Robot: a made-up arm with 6 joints.
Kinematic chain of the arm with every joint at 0, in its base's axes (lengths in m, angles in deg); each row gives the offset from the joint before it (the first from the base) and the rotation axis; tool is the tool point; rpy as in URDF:
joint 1: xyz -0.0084 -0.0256 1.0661 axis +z
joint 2: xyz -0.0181 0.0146 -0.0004 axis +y
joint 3: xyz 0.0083 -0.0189 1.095 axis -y
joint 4: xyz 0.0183 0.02 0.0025 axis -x
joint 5: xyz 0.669 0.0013 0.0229 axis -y
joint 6: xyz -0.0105 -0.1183 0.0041 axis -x
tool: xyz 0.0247 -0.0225 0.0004 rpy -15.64 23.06 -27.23
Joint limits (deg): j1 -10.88..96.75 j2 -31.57..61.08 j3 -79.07..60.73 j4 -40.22..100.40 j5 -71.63..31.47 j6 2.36..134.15
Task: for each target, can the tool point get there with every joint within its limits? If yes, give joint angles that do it. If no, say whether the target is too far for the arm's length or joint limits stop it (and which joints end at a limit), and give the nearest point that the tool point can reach.
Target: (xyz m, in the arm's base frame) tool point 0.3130 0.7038 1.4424
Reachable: yes | joints 65.67 24.50 -46.68 64.36 8.93 71.94
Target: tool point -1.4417 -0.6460 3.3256
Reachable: no: too far | nearest point -0.7003 -0.3251 2.7053 | short by 1.019 m
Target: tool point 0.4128 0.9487 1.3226
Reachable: yes | joints 70.80 38.47 -23.76 13.51 -17.82 119.82
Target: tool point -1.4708 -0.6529 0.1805
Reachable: no: joint limits stop it (at a limit: joint 2, joint 3, joint 4, joint 5, joint 6) | nearest point -0.1901 -0.1036 1.4358 | short by 1.876 m
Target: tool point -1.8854 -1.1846 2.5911
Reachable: no: too far | nearest point -0.6540 -0.4243 2.6909 | short by 1.451 m
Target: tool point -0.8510 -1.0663 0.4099
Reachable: no: joint limits stop it (at a limit: joint 2, joint 3, joint 4, joint 5, joint 6) | nearest point -0.1328 -0.1793 1.4358 | short by 1.535 m
